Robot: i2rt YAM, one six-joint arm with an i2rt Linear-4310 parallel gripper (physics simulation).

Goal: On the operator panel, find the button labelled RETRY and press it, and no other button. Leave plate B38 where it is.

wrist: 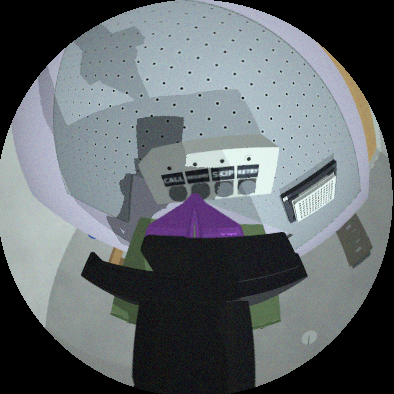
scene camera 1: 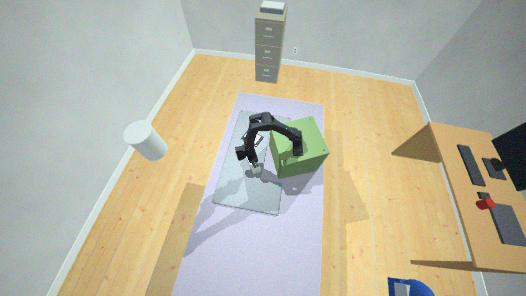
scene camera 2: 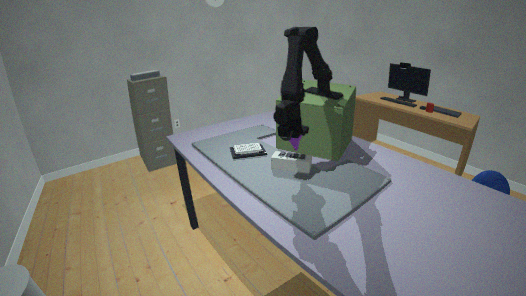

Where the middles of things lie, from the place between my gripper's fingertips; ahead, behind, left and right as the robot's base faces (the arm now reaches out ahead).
Labels:
I see the white operator panel (scene camera 2: 286, 162) 6 cm below my hand, 1 cm to the right of it and 1 cm ahead of it. From my hand the other things lie so: white plate (wrist: 318, 194) (27 cm to the right, 6 cm below, 4 cm ahead).

